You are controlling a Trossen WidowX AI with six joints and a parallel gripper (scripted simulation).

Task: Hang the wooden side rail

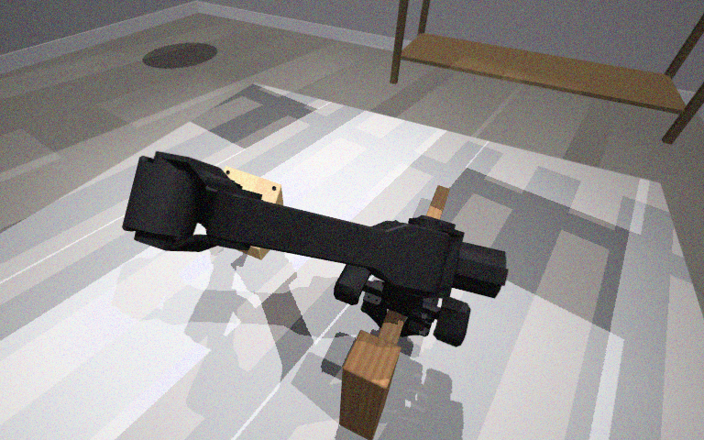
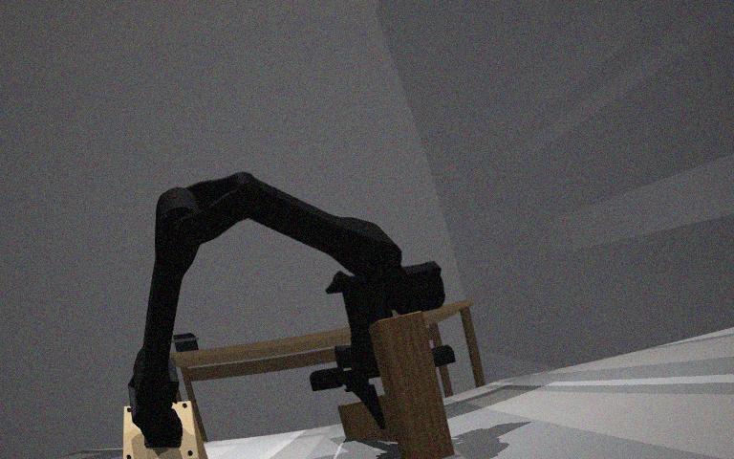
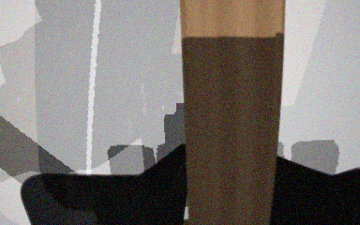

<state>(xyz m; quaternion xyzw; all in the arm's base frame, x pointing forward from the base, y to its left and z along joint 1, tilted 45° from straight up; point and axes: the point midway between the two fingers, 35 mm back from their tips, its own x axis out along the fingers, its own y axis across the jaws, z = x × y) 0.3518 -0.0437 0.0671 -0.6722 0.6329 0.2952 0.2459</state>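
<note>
The wooden headboard post is 1 cm ahead of my gripper tip, 12 cm to the right of it and 4 cm above it.
</note>
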